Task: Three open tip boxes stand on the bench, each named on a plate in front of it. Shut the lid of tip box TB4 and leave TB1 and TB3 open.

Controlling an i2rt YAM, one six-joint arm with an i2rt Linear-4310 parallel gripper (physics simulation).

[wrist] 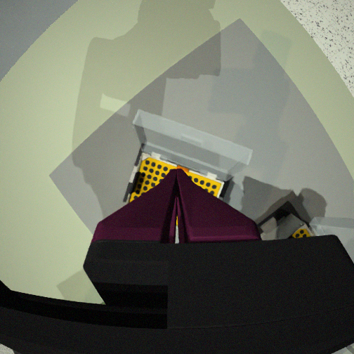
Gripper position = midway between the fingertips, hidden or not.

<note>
In view: the gripper (pixel 176 177), a clear lid (pixel 211 155) and a grey mat (pixel 231 86).
</note>
